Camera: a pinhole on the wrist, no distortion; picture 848 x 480 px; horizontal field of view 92.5 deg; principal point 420.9 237.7 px. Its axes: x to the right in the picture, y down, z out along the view. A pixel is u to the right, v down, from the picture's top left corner.
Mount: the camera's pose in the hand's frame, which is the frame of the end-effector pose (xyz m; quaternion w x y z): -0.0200 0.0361 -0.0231 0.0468 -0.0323 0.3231 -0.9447
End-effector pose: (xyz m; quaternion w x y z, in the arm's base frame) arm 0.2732 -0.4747 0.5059 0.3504 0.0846 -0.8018 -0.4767
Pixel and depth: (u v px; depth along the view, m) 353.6 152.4 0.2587
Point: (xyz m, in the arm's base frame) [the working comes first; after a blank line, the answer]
In the camera's frame: -0.0429 -0.0544 0.2587

0.0902 -0.3835 0.4019
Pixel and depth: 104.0 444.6 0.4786
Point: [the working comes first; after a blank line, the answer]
In the camera's frame: -0.3737 0.2440 0.4786

-0.2361 -0.7471 0.3117
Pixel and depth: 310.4 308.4 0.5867
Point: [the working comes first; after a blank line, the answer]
In the camera's frame: -0.1597 0.1022 0.5867

-0.1894 -0.5093 0.1744
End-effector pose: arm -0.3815 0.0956 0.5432 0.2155 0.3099 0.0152 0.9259
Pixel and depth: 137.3 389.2 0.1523
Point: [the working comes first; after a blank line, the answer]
In the camera's frame: -0.1064 0.0568 0.1523

-0.3864 0.2128 0.6350
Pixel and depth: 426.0 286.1 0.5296
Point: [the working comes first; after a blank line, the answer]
In the camera's frame: 0.0067 0.0632 0.5296

-0.0624 0.3733 0.7913
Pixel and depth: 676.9 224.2 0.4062
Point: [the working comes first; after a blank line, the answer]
In the camera's frame: 0.2562 -0.0135 0.4062

0.0598 0.1719 0.6243
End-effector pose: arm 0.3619 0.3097 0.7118 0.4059 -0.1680 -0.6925 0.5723
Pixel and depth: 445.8 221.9 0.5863
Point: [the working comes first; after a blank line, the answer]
In the camera's frame: 0.0360 -0.0228 0.5863

0.0922 -0.0796 0.9876
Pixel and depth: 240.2 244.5 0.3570
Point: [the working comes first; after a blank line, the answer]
In the camera's frame: -0.1589 0.0060 0.3570

0.1073 0.2163 0.9273
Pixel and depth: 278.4 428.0 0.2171
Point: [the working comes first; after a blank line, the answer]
In the camera's frame: -0.0762 0.1018 0.2171

0.2872 0.2641 0.8966
